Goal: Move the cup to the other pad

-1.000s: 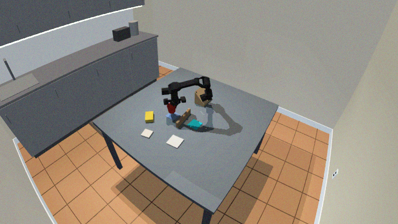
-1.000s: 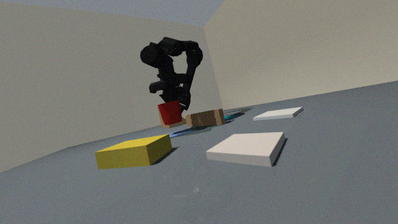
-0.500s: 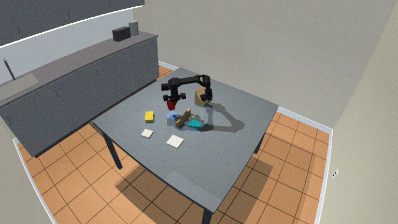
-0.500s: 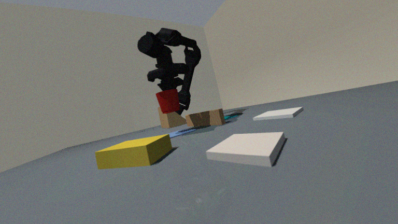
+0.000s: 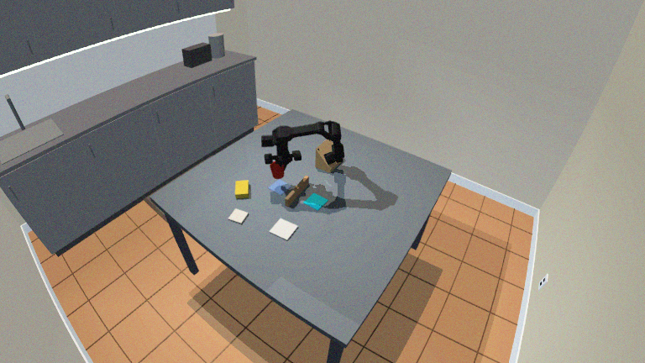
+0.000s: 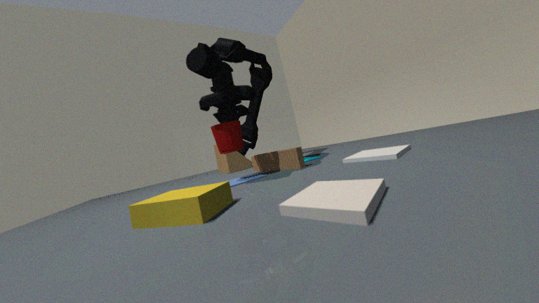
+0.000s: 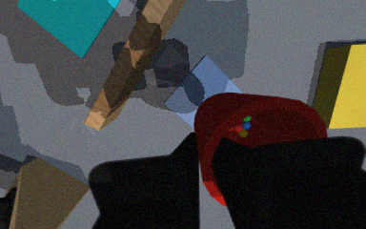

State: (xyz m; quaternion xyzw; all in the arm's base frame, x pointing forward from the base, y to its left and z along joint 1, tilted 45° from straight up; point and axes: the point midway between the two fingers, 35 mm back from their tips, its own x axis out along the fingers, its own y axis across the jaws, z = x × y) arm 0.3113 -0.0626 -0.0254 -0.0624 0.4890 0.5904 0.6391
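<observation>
Right now my gripper tip is 210 mm to the right of the teal pad, 120 mm above it and 30 mm past it. Also, from my gripper tip: wooden bar: 100 mm to the left, 90 mm below; then red cup: 20 mm to the right, 20 mm ahead; then light blue pad: 120 mm below, 20 mm ahead, 10 mm to the right.
</observation>
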